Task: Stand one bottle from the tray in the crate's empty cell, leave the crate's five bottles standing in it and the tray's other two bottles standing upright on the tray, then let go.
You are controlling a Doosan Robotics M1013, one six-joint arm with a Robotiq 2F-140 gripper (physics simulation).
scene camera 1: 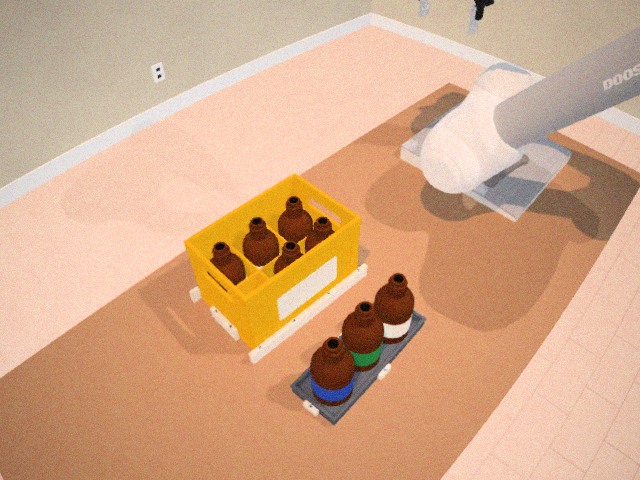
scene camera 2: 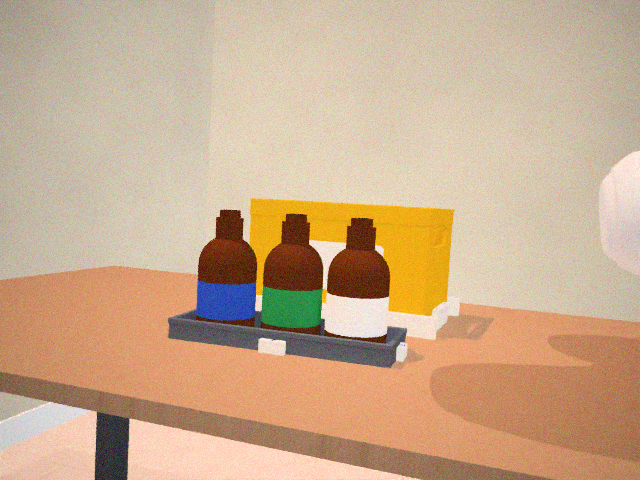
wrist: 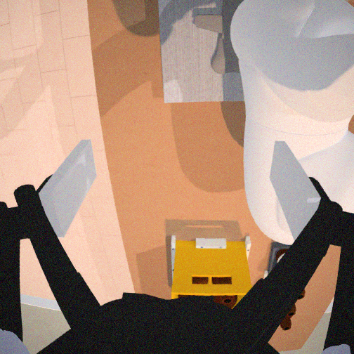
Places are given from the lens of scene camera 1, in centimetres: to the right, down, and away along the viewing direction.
green-label bottle (scene camera 1: 362,331): 7, 15, 79
blue-labelled bottle (scene camera 1: 332,365): 2, 20, 75
